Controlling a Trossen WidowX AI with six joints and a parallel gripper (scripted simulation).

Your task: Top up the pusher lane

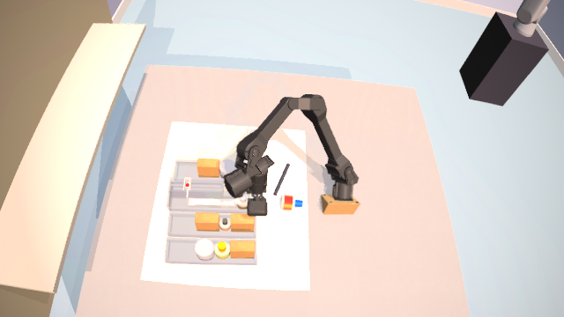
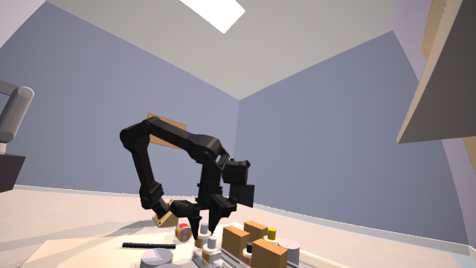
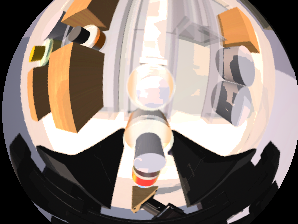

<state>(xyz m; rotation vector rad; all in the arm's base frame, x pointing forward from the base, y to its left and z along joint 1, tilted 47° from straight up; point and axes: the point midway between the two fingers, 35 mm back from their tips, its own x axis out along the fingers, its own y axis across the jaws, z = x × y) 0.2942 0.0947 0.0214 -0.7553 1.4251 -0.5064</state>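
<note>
My gripper tip is now 18 cm short of the sprung lane and 3 cm above it. The rest, counted from my gripper tip: black rod 12 cm to the right, 8 cm behind, 4 cm below; red dot 23 cm ahead, 2 cm above, 1 cm to the right.
</note>
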